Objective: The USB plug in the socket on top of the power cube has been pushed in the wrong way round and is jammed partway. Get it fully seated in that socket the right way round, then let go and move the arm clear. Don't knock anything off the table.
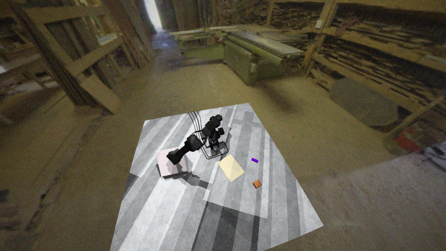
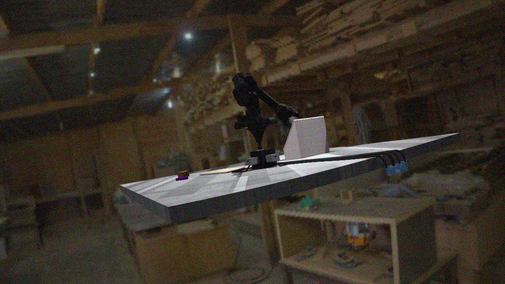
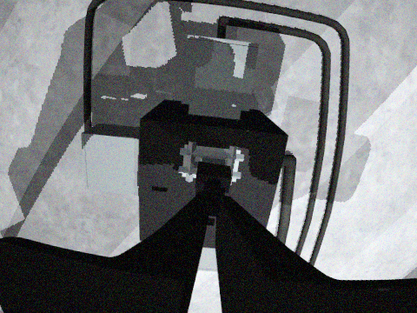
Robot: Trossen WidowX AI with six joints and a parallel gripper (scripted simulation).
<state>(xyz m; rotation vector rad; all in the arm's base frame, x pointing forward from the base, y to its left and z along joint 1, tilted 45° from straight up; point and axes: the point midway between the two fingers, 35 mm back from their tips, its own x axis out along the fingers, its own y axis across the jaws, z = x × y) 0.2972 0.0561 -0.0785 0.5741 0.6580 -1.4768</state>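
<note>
Now: gripper tip 2 cm above the USB plug. Round my gripper tip: cream sheet 23 cm to the right, 10 cm below, 9 cm ahead; purple piece 30 cm ahead, 23 cm to the right, 10 cm below; orange block 41 cm to the right, 23 cm ahead, 9 cm below.
</note>
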